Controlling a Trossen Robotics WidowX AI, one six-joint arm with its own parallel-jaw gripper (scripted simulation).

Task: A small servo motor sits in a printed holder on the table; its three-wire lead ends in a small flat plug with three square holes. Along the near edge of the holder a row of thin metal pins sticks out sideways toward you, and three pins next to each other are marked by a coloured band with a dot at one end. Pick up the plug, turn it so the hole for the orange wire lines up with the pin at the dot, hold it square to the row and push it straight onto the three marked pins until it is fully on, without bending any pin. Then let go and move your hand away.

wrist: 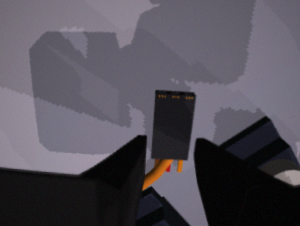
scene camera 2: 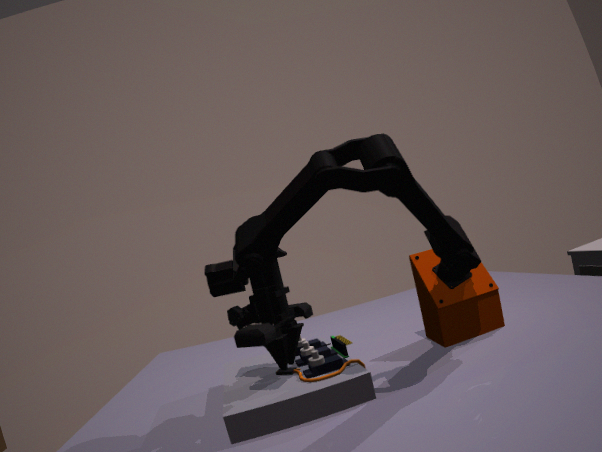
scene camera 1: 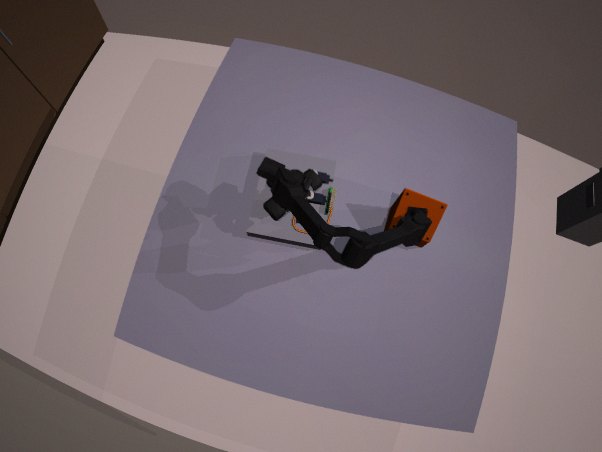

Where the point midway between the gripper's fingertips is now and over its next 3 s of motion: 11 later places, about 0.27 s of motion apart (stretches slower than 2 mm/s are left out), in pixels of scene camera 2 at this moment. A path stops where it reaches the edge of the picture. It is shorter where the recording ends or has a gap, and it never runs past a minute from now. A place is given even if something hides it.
My gripper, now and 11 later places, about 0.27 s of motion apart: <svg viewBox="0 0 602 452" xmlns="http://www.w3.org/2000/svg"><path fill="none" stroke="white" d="M287 367L289 371L291 370L285 352L284 343L294 334L309 325L326 318L344 313L360 310L365 315L369 325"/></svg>
